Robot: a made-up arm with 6 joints. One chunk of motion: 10 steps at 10 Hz.
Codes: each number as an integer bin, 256 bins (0 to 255) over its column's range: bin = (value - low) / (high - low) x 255, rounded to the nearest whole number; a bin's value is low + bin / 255 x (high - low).
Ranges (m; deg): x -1.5..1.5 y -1.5..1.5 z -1.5..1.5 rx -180..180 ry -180..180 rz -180..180
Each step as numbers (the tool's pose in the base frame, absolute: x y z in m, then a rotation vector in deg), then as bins.
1 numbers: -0.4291 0.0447 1.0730 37.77 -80.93 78.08
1 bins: 91 131 219 154 70 183
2 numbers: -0.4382 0.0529 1.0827 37.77 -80.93 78.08
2 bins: 90 132 220 154 70 183
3 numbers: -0.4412 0.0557 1.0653 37.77 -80.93 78.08
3 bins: 90 132 218 154 70 183
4 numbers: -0.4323 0.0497 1.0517 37.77 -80.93 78.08
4 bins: 91 132 217 154 70 183
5 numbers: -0.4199 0.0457 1.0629 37.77 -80.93 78.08
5 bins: 92 131 218 154 70 183
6 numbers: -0.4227 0.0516 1.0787 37.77 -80.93 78.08
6 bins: 92 132 219 154 70 183
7 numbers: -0.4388 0.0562 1.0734 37.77 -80.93 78.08
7 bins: 90 132 219 154 70 183
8 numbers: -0.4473 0.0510 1.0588 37.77 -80.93 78.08
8 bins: 89 132 217 154 70 183
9 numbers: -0.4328 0.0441 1.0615 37.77 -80.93 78.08
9 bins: 91 131 218 154 70 183
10 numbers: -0.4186 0.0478 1.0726 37.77 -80.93 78.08
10 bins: 92 132 219 154 70 183
